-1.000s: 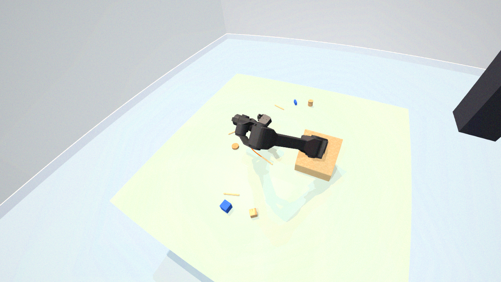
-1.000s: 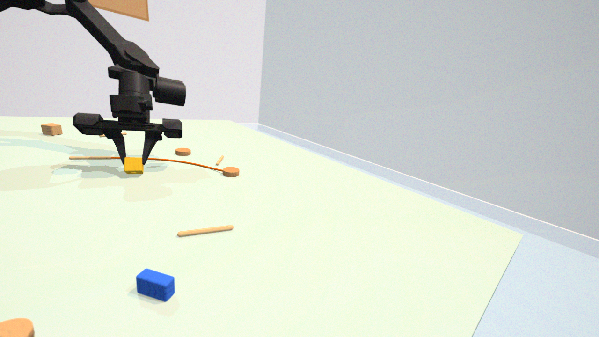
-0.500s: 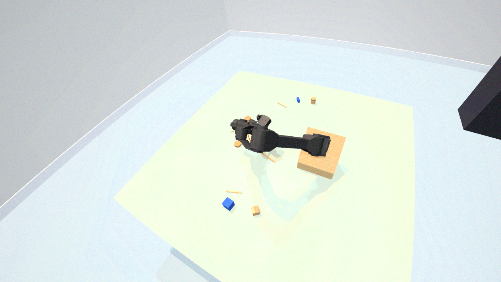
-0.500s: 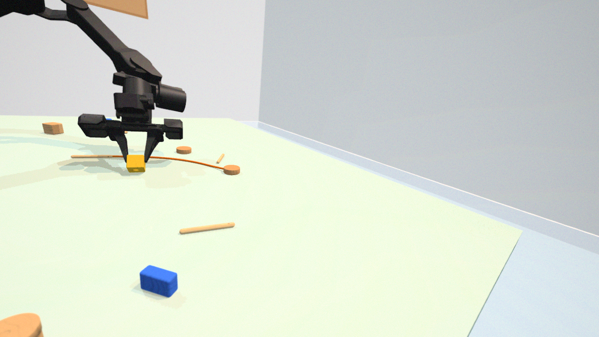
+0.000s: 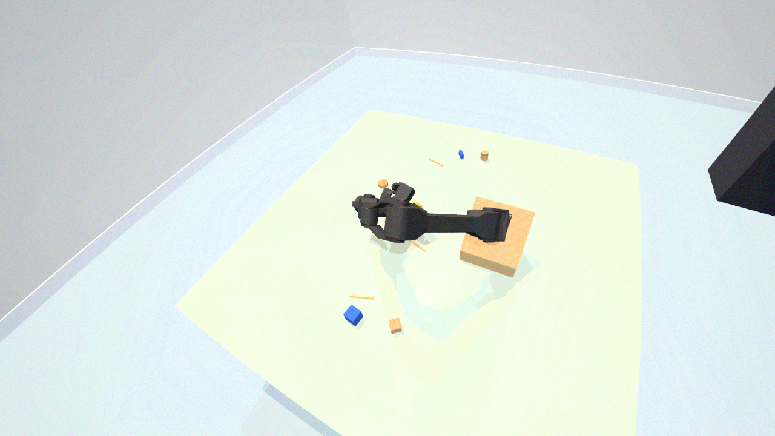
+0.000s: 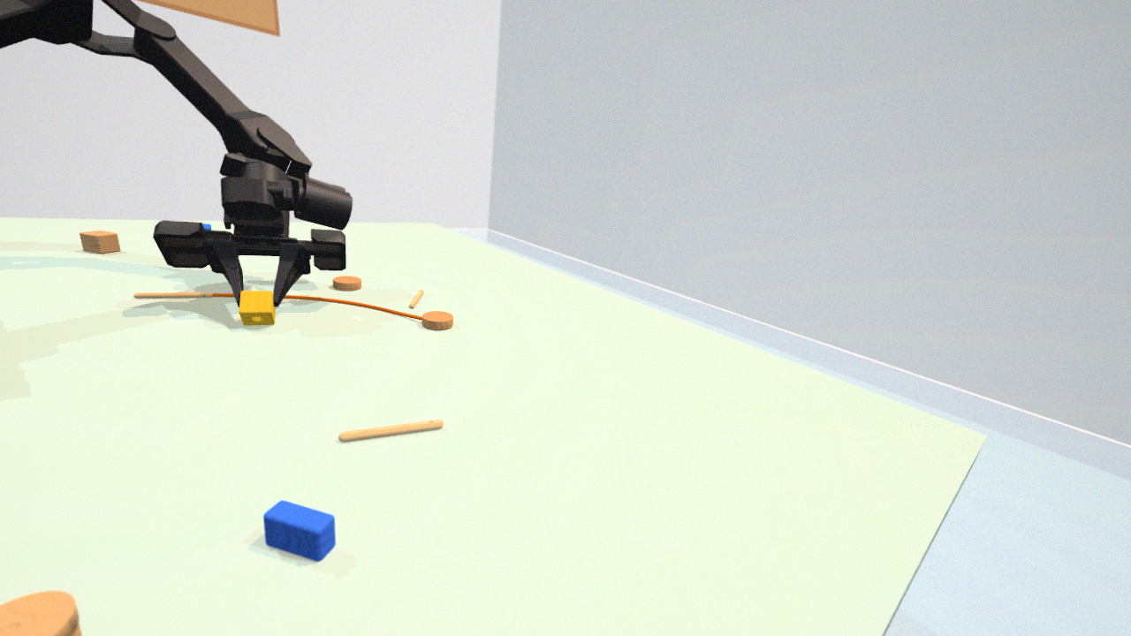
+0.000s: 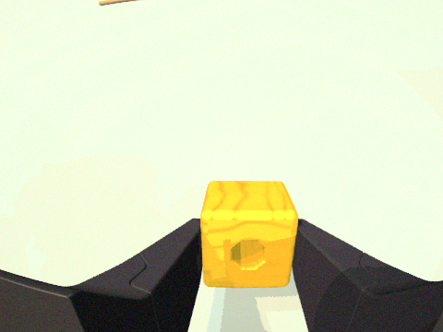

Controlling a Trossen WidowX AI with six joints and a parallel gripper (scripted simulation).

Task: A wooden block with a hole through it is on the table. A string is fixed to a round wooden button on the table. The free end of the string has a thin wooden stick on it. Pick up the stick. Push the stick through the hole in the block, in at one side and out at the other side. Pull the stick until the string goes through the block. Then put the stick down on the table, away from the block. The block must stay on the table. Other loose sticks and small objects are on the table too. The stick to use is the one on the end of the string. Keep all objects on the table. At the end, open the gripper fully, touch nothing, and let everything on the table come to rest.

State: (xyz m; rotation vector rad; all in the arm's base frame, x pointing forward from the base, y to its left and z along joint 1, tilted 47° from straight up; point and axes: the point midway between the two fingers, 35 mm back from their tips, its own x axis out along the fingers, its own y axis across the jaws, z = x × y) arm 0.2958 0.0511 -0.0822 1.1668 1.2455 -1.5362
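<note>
Right now my gripper tip is right at the yellow block. From my gripper tip the other things lie so: short wooden cylinder 39 cm to the right, 14 cm behind, 1 cm below; thin wooden stick 13 cm to the left, 5 cm behind, 2 cm below; blue block 37 cm to the right, 4 cm behind, 1 cm below.
</note>
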